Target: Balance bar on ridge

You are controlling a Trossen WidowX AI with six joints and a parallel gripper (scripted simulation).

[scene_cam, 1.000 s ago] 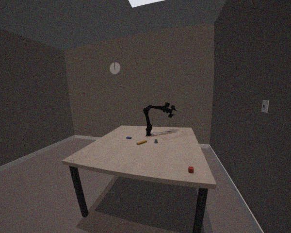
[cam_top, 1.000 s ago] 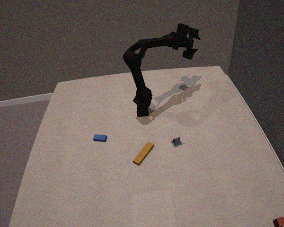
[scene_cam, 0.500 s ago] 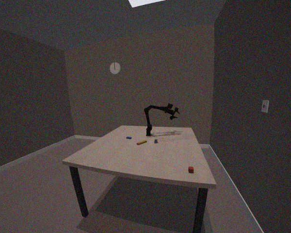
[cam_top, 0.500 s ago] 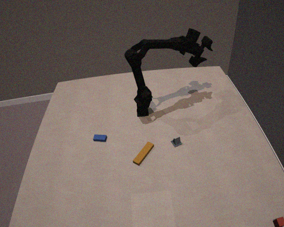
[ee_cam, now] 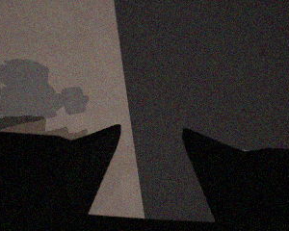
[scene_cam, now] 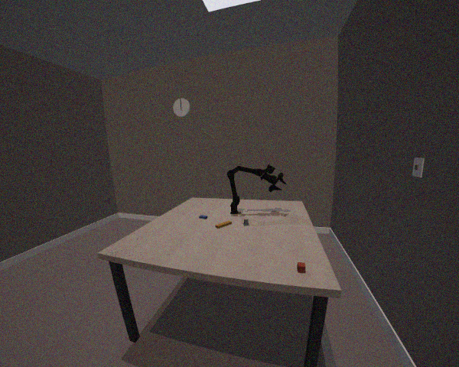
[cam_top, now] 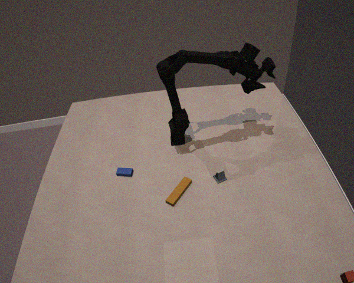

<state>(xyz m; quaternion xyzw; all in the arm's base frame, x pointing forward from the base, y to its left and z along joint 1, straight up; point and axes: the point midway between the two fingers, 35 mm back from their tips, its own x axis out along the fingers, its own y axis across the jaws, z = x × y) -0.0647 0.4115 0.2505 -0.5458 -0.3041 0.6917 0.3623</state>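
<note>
The yellow bar is 36 cm ahead of my gripper tip, 46 cm to the right of it and 22 cm below it. The rest, counted from my gripper tip: blue oblong block 24 cm ahead, 67 cm to the right, 22 cm below; then small red cube 81 cm ahead, 6 cm to the left, 22 cm below.
</note>
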